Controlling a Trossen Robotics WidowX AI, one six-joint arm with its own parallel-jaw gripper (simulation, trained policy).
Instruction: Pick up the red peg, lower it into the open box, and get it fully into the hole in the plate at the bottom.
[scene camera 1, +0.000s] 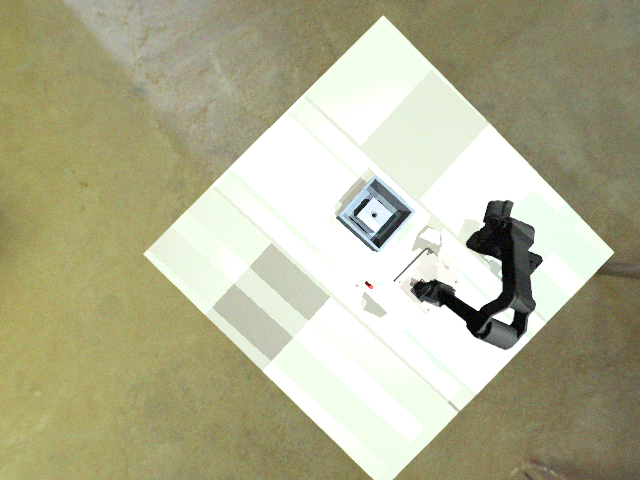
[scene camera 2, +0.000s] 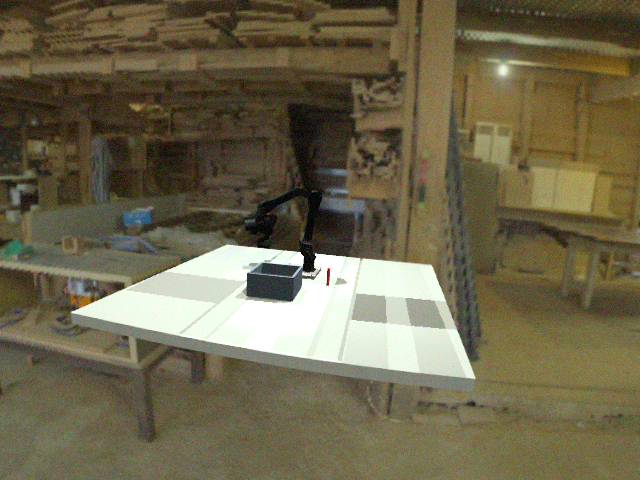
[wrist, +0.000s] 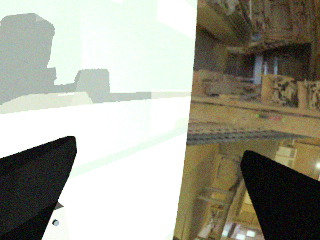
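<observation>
A dark box (scene camera 2: 283, 282) is visible. My gripper (wrist: 162, 153) is visible too. The dark box is out of frame in the wrist view.
</observation>
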